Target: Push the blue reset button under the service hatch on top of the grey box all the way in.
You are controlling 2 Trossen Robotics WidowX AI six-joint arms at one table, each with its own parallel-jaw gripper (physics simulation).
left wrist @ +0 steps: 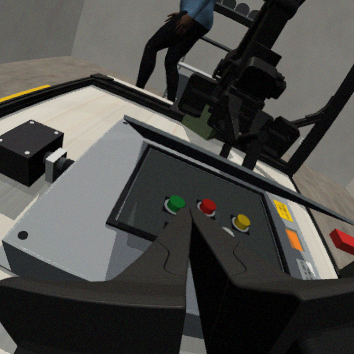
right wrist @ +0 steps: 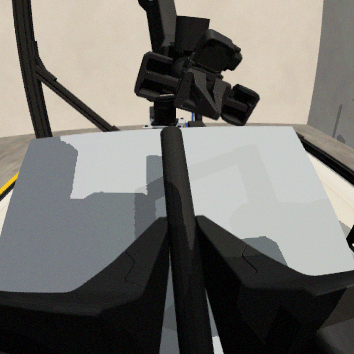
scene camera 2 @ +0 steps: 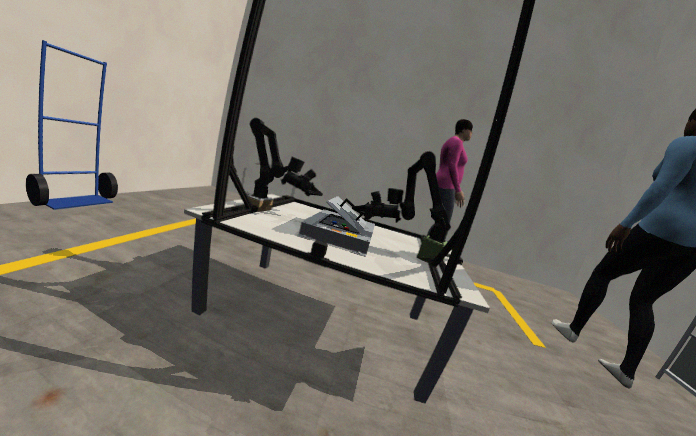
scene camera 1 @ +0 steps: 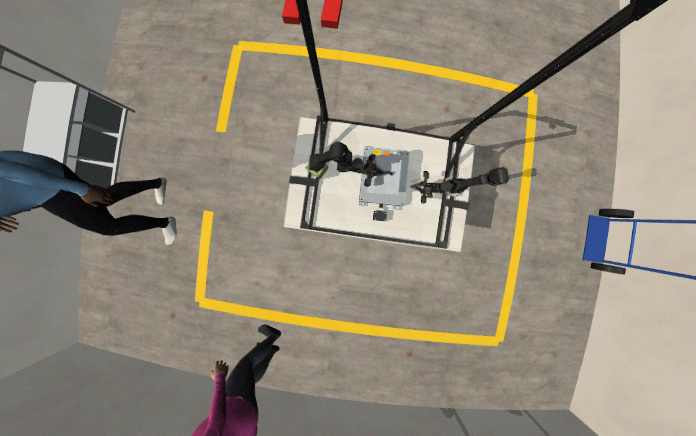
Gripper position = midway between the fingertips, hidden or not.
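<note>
There's a service hatch (scene camera 1: 388, 183), and I can see it in the left wrist view (left wrist: 245, 172) and in the right wrist view (right wrist: 80, 200) too. My right gripper (right wrist: 180, 224) is visible, and it's there in the left wrist view (left wrist: 239, 144) as well. As for my left gripper (left wrist: 187, 216), it's shut and holding nothing, and you'd also see it in the right wrist view (right wrist: 216, 115).
</note>
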